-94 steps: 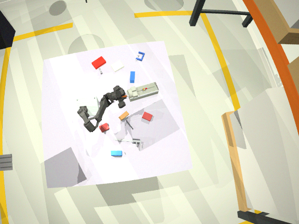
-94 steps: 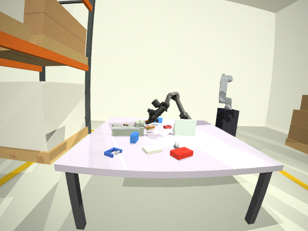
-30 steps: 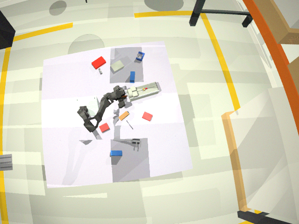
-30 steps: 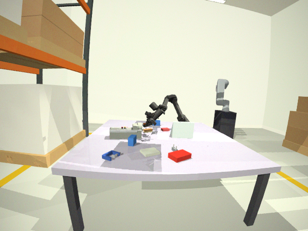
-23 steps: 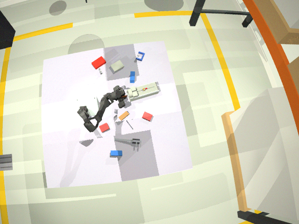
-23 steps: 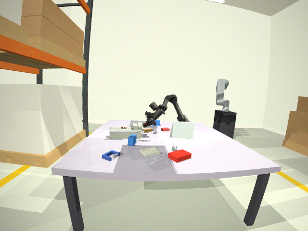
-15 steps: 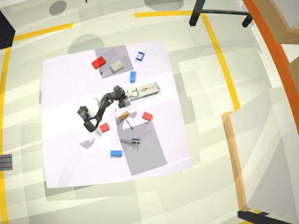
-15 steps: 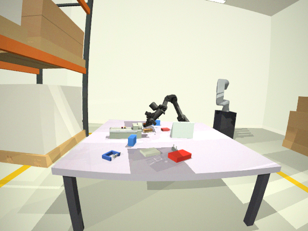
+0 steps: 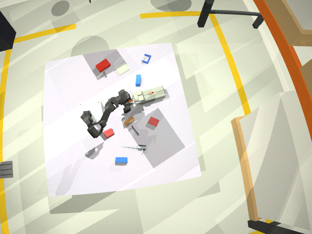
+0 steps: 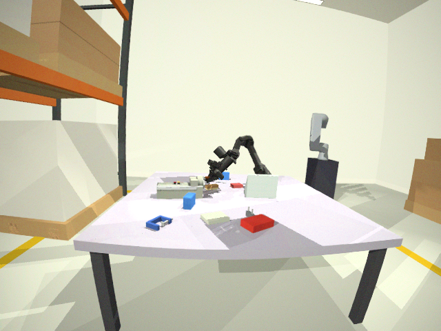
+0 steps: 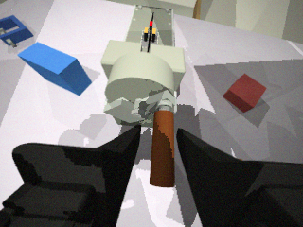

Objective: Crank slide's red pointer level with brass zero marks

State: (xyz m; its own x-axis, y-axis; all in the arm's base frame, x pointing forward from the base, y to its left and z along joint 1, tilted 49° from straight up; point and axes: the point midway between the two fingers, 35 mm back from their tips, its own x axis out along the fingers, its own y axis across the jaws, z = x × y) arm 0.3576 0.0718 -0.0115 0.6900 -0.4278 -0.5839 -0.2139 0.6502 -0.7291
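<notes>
My gripper tip is now 10 mm to the right of the crank and 20 mm below it. The rest, counted from my gripper tip: red pointer: 180 mm ahead, 60 mm to the left; then orange-brown crank handle: 20 mm behind, 30 mm above; then brown block: 30 mm behind, 140 mm to the right, 70 mm below.
</notes>
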